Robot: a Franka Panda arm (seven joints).
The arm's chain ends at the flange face. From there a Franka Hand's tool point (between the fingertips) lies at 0.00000 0.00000 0.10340 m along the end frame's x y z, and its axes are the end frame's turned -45 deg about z.
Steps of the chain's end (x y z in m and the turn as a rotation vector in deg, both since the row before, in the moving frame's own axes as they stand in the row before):
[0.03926 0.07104 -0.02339 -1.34 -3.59 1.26]
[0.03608 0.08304 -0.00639 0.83 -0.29 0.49]
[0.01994 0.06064 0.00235 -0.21 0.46 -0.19]
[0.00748 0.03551 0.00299 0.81 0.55 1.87]
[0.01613 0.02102 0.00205 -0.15 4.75 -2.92]
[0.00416 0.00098 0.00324 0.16 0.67 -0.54]
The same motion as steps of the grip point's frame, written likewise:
[-0.02873 0.07506 -0.02362 1.59 -3.49 1.26]
[-0.03251 0.08280 -0.00640 0.79 0.38 0.49]
[-0.02846 0.05783 0.00235 -0.47 0.18 -0.19]
[-0.01808 0.03010 0.00297 0.18 0.96 1.87]
[0.00256 0.03236 0.00169 -3.46 3.25 -2.92]
[0.00331 0.00428 0.00323 -0.36 0.59 -0.54]

